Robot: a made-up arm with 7 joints. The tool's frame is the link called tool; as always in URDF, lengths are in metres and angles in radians. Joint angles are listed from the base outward. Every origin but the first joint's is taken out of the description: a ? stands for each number. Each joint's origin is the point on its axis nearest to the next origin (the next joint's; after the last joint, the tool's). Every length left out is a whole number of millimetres.
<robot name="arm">
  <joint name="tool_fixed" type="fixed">
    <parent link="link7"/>
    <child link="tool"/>
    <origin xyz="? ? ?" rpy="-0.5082 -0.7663 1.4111"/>
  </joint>
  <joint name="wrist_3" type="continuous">
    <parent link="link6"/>
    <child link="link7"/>
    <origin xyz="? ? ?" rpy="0 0 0"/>
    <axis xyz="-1 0 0"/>
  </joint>
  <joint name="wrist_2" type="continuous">
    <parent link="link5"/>
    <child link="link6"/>
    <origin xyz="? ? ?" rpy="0 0 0"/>
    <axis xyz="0 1 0"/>
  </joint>
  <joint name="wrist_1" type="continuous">
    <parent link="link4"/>
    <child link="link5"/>
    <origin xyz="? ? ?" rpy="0 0 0"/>
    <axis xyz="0 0 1"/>
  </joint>
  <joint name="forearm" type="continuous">
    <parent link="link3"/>
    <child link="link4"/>
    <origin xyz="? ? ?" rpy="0 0 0"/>
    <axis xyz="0 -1 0"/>
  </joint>
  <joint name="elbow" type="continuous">
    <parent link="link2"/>
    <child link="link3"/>
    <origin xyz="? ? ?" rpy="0 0 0"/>
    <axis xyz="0 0 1"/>
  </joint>
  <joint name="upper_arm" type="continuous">
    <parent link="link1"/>
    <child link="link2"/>
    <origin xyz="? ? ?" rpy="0 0 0"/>
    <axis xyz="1 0 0"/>
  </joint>
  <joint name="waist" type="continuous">
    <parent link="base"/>
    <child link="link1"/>
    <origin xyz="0.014 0.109 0.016" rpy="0 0 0"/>
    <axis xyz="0 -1 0"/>
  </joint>
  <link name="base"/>
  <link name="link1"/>
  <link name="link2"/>
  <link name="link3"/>
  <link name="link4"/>
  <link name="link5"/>
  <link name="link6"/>
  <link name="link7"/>
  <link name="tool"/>
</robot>
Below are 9 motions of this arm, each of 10 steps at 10 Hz.
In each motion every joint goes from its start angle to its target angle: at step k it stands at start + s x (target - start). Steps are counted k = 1, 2, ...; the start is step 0. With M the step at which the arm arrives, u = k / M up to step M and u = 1 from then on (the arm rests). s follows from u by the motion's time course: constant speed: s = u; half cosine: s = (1 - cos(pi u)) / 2; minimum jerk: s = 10 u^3 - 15 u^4 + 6 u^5.
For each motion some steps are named. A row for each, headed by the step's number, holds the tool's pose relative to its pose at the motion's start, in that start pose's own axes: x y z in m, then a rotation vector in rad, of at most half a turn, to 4 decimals.
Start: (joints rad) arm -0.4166 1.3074 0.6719 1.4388 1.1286 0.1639 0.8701
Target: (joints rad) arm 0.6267 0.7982 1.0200 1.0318 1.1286 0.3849 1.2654
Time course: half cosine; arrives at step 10
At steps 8, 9, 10:
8: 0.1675 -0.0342 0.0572 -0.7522 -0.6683 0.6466
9: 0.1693 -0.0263 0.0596 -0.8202 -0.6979 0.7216
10: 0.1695 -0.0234 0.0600 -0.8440 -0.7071 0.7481

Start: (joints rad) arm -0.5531 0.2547 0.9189 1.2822 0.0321 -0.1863 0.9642
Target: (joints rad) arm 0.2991 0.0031 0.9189 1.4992 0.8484 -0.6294 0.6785
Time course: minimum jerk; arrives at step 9
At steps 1, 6, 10:
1: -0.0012 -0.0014 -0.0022 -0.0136 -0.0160 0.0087
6: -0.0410 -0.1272 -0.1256 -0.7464 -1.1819 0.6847
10: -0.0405 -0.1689 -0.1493 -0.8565 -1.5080 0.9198

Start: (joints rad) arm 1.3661 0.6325 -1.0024 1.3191 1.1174 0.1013 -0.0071
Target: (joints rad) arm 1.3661 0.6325 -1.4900 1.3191 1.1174 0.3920 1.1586
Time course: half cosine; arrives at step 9
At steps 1, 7, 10:
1: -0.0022 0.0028 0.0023 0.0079 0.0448 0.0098
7: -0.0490 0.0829 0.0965 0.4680 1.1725 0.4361
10: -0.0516 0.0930 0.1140 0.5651 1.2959 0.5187

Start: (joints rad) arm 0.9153 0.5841 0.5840 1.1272 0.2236 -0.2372 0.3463
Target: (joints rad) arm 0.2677 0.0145 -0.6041 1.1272 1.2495 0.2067 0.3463
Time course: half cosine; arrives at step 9
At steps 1, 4, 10:
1: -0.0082 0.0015 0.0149 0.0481 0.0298 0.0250
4: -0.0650 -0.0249 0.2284 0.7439 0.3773 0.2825
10: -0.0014 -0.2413 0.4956 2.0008 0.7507 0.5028

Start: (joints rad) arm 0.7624 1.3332 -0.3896 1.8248 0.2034 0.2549 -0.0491
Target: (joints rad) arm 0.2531 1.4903 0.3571 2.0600 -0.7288 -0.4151 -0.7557
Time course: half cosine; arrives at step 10
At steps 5, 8, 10:
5: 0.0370 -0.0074 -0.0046 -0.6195 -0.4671 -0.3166
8: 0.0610 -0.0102 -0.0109 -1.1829 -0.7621 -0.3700
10: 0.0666 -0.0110 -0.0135 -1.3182 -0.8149 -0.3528

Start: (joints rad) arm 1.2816 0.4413 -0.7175 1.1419 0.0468 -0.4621 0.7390
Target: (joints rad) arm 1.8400 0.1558 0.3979 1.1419 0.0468 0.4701 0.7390
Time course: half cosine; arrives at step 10
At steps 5, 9, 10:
5: 0.1970 -0.0124 -0.0906 0.1969 -0.5754 -0.2308
9: 0.3453 -0.0738 -0.0810 0.2879 -1.1592 -0.0252
10: 0.3509 -0.0767 -0.0786 0.2891 -1.1857 -0.0034

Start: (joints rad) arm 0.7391 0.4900 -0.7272 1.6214 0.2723 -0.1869 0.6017
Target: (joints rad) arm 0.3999 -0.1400 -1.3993 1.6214 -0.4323 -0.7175 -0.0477
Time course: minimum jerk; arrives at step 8
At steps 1, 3, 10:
1: -0.0057 -0.0009 0.0011 -0.0079 -0.0010 0.0042
3: -0.0925 -0.0291 0.0146 -0.1579 -0.0438 0.0903
10: -0.2462 -0.1882 0.0166 -0.6902 -0.4588 0.4947

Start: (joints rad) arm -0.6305 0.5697 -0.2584 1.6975 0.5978 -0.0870 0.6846
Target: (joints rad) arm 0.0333 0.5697 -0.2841 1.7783 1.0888 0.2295 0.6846
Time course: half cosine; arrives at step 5
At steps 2, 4, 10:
2: 0.0049 -0.0376 -0.0708 -0.1197 -0.0379 0.1143
4: 0.0040 -0.1296 -0.1598 -0.3037 0.0121 0.3248
10: 0.0026 -0.1483 -0.1710 -0.3331 0.0348 0.3603

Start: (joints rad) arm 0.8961 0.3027 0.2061 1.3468 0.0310 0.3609 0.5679
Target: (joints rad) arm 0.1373 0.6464 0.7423 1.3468 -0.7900 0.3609 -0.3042
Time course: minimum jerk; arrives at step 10
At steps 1, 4, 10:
1: 0.0017 0.0020 0.0013 0.0051 -0.0060 -0.0159
4: 0.0653 0.0585 0.0501 0.1291 -0.1792 -0.6104
10: 0.2071 0.0944 0.1380 -0.1474 -0.2608 -1.9232

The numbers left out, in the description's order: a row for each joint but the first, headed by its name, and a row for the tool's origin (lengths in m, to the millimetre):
tool: 0 0.018 0.01
wrist_3: 0.041 0 -0.014
wrist_2: -0.028 -0.022 0
wrist_1: -0.004 0 -0.287
forearm: -0.006 -0.03 0
elbow: 0 0.021 -0.2
upper_arm: 0.009 0 0.006

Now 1 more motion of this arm.
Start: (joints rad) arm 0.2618 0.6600 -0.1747 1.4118 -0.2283 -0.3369 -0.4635
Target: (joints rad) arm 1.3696 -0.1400 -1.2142 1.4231 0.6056 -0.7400 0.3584
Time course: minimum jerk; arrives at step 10
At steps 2, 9, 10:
2: -0.0147 -0.0175 -0.0094 0.0392 -0.0325 0.1124
9: -0.0287 -0.3616 -0.1947 -0.5919 -0.2472 2.0574
10: -0.0271 -0.3644 -0.1948 -0.6067 -0.2427 2.0721

